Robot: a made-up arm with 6 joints.
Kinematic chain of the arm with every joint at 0, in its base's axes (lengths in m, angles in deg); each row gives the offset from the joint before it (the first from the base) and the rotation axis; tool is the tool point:
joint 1: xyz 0 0 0.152 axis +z
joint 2: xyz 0 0.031 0 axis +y
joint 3: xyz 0 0 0.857 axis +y
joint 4: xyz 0 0 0.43 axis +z
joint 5: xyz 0 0 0 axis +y
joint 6: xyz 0 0 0.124 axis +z
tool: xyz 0 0 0
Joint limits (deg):
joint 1: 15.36..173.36
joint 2: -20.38..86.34
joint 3: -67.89..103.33
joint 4: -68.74..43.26
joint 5: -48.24..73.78
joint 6: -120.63..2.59
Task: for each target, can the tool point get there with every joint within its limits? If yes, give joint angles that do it. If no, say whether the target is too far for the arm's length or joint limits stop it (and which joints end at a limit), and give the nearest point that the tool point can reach.
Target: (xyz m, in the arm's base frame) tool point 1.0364 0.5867 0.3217
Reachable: yes | joints 27.38 58.40 69.87 -11.50 -32.72 -9.63
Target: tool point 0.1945 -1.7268 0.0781
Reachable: no: too far | nearest point 0.0920 -0.8167 0.8863 | short by 1.221 m
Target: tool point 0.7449 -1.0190 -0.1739
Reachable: no: joint limits stop it (at a limit: joint 1, joint 2, joint 3, joint 4, joint 5) | nearest point 0.7296 0.1175 -0.2441 | short by 1.139 m
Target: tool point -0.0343 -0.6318 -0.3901
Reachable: no: joint limits stop it (at a limit: joint 1, joint 2, joint 3) | nearest point -0.6916 -0.0233 -0.2379 | short by 0.909 m
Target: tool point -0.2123 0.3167 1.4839
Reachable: yes | joints 122.03 7.53 20.37 -58.08 10.39 -21.67
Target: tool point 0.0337 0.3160 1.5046
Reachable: yes | joints 76.54 18.97 -9.27 -10.09 -26.92 -10.05
